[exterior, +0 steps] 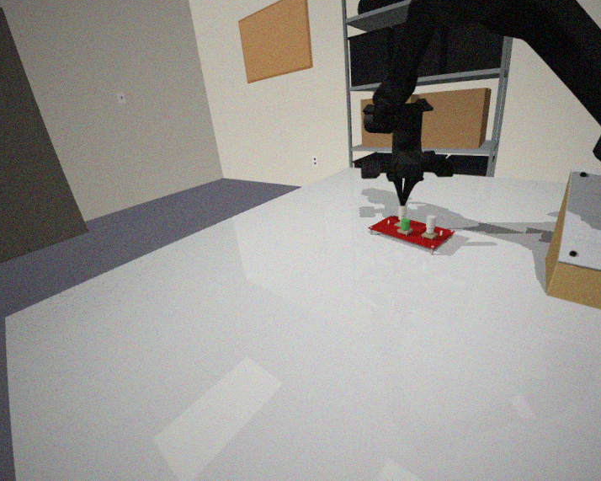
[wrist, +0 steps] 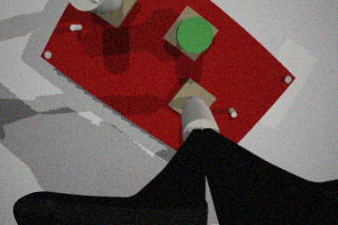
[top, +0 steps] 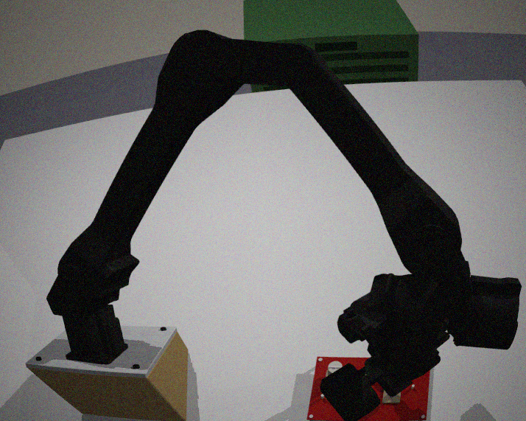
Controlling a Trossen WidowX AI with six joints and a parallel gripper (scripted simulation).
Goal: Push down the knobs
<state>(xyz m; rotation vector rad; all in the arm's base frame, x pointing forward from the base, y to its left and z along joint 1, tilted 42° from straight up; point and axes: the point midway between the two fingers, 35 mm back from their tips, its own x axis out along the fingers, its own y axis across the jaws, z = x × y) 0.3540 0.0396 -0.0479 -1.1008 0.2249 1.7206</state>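
Right now my gripper tip is 2 cm above the white knob.
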